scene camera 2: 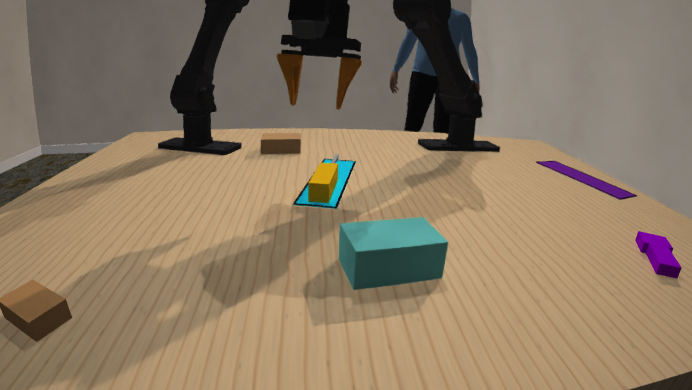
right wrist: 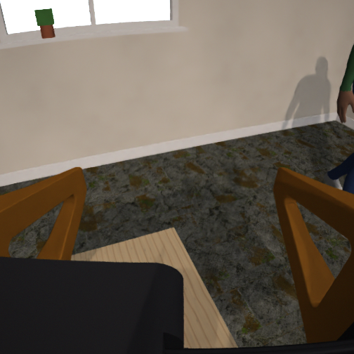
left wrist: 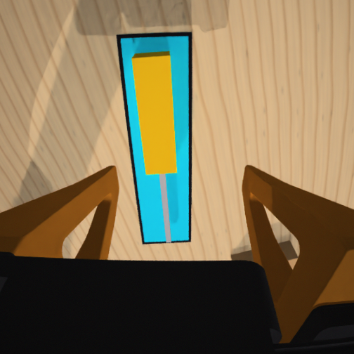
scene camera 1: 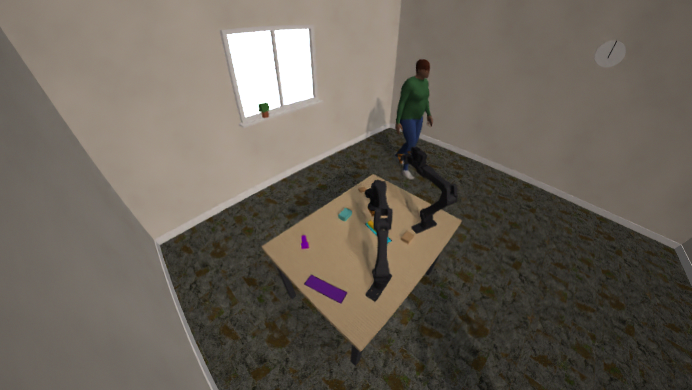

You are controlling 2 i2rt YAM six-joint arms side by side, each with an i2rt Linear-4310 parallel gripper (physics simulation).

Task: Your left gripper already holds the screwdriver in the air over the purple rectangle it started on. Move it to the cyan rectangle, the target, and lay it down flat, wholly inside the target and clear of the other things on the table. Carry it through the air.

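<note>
The screwdriver, with a yellow handle and thin grey shaft, lies on the cyan rectangle. Its handle is inside the outline; its shaft tip meets the black border at the bottom end in the left wrist view, and I cannot tell whether it crosses. My left gripper is open and empty, in the air above the screwdriver, with its fingers apart from it. The purple rectangle bears nothing. My right gripper is wide open and empty, high beyond the table's far corner in scene camera 1.
In scene camera 2, a teal block lies in front of the cyan rectangle, a brown block behind it. Another brown block is at the lower left, a purple T-shaped piece at the right.
</note>
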